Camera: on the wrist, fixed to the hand. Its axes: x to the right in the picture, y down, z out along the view.
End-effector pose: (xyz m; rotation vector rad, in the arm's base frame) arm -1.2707 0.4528 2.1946 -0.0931 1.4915 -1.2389
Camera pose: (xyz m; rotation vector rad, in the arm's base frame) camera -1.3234 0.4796 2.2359 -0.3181 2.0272 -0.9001
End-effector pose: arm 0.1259 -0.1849 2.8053 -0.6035 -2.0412 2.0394
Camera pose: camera 0.1628 -0.1500 2.8565 -0.8448 -2.3812 1.3094
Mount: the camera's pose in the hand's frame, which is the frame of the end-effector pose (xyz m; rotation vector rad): -0.0262 -0.0463 -0.0487 -0.5165 0.2657 -0.0482
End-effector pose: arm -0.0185 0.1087 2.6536 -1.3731 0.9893 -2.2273
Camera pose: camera -0.0457 0.1755 2.6557 1.2766 -1.6854 2.2602
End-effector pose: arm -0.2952 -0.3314 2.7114 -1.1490 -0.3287 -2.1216
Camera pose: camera -0.3479 -0.3108 2.6667 -1.1145 0.3371 -2.4433
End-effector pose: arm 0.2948 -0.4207 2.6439 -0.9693 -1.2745 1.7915
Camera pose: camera 0.3556 -0.4118 2.6816 -1.3894 -1.6008 1.2603
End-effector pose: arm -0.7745 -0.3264 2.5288 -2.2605 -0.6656 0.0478
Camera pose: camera -0.8065 -0.3450 2.5907 -2.6701 -0.6394 -0.4920
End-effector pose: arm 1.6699 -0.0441 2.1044 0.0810 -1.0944 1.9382
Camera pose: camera 1.7356 -0.0162 2.0938 -0.4169 -1.3561 1.5174
